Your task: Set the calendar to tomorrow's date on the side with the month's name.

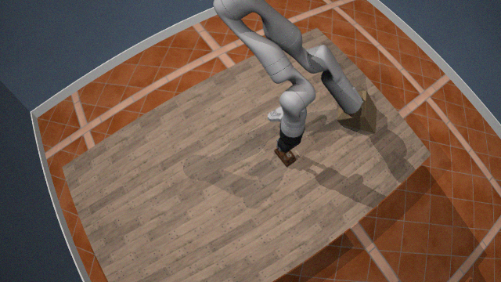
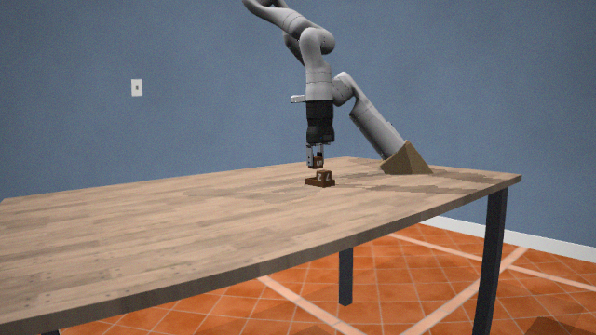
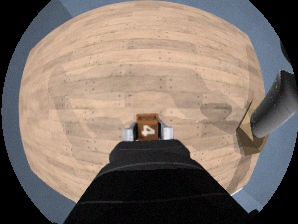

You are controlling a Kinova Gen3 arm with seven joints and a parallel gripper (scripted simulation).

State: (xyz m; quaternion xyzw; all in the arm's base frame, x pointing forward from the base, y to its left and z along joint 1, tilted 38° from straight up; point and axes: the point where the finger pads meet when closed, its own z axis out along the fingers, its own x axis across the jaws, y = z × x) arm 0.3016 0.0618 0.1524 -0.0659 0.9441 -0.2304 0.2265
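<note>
Now: hand 6 cm above the dark brown calendar tray and 2 cm to the right of it.
</note>
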